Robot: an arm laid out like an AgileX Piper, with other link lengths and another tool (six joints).
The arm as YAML. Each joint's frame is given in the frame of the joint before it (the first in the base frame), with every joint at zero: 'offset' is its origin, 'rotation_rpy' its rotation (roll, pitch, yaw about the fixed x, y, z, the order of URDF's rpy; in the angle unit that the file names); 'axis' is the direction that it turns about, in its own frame. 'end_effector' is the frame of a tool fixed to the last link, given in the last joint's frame.
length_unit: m
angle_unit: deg
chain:
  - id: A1
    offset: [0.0, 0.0, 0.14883]
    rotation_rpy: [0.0, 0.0, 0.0]
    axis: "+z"
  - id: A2
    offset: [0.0, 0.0, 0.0]
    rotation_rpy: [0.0, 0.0, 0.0]
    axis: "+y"
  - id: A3
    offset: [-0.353, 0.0, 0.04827]
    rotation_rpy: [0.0, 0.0, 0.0]
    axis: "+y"
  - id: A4
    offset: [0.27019, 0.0, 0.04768]
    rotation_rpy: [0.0, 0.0, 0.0]
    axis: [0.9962, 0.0, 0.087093]
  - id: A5
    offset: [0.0, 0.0, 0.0]
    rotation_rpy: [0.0, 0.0, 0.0]
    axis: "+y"
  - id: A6
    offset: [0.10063, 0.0, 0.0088]
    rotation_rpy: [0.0, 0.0, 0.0]
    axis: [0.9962, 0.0, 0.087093]
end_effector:
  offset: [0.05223, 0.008, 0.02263]
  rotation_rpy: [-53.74, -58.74, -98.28]
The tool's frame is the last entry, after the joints.
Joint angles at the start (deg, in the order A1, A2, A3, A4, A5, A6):
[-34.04, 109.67, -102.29, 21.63, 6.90, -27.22]
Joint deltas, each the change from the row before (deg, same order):
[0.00, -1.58, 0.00, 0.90, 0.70, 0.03]
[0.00, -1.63, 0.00, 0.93, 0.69, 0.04]
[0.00, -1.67, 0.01, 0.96, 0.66, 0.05]
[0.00, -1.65, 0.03, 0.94, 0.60, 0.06]
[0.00, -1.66, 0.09, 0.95, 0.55, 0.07]
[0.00, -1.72, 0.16, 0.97, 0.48, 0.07]
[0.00, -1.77, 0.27, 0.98, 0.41, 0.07]
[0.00, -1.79, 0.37, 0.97, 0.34, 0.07]
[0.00, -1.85, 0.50, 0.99, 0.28, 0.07]
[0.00, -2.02, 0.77, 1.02, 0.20, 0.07]
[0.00, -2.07, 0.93, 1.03, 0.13, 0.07]
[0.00, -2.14, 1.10, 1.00, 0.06, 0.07]
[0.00, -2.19, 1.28, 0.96, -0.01, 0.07]
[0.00, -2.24, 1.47, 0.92, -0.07, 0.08]
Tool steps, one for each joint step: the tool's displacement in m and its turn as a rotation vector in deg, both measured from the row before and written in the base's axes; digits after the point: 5 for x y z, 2 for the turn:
[-0.00723, 0.00575, 0.01476, 0.26, -1.29, 0.23]
[-0.00778, 0.00617, 0.01506, 0.25, -1.37, 0.26]
[-0.00832, 0.00655, 0.01520, 0.24, -1.43, 0.29]
[-0.00855, 0.00668, 0.01471, 0.22, -1.44, 0.30]
[-0.00890, 0.00689, 0.01419, 0.23, -1.44, 0.31]
[-0.00952, 0.00726, 0.01410, 0.21, -1.50, 0.32]
[-0.01005, 0.00755, 0.01358, 0.21, -1.50, 0.32]
[-0.01039, 0.00769, 0.01282, 0.20, -1.48, 0.32]
[-0.01090, 0.00797, 0.01216, 0.23, -1.48, 0.32]
[-0.01192, 0.00855, 0.01142, 0.27, -1.47, 0.32]
[-0.01228, 0.00868, 0.01036, 0.30, -1.44, 0.31]
[-0.01272, 0.00885, 0.00933, 0.30, -1.39, 0.29]
[-0.01297, 0.00888, 0.00804, 0.32, -1.31, 0.26]
[-0.01314, 0.00887, 0.00662, 0.35, -1.22, 0.23]

